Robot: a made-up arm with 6 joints.
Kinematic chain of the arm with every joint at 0, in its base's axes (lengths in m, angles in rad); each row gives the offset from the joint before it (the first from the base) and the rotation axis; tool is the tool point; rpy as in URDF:
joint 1: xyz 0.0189 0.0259 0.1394 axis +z
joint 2: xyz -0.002 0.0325 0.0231 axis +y
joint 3: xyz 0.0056 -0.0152 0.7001 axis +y
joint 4: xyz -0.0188 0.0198 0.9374 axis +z
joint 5: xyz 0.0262 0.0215 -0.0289 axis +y
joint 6: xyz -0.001 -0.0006 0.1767 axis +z
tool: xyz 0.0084 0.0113 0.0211 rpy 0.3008 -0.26 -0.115
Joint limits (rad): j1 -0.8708..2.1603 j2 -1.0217..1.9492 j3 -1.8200..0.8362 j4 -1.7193..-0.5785 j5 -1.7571..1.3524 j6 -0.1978..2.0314
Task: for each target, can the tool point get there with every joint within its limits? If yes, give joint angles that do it. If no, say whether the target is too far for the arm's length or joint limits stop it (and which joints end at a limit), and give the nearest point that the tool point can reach.
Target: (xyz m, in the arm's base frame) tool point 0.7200 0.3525 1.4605
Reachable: yes | joints 0.2424 1.1992 -1.0751 -1.2742 -0.6784 1.7068
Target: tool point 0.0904 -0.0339 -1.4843
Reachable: no: joint limits stop it (at a limit: joint 2, joint 3, joint 4) | nearest point 0.6389 -0.4926 -1.0582 | short by 0.832 m
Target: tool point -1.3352 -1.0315 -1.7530
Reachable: no: too far | nearest point -0.8358 -0.6415 -0.4613 | short by 1.439 m
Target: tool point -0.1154 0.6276 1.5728
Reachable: yes | joints 1.7163 1.1126 -1.1370 -1.0639 -0.1274 0.0173
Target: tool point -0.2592 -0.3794 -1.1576
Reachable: no: joint limits stop it (at a limit: joint 2, joint 3, joint 4, joint 6) | nearest point -0.4535 -0.6626 -0.5098 | short by 0.733 m
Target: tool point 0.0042 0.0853 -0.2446
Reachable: no: joint limits stop it (at a limit: joint 1, joint 2, joint 3, joint 4, joint 5, joint 6) | nearest point -0.3269 0.6648 -0.3290 | short by 0.673 m
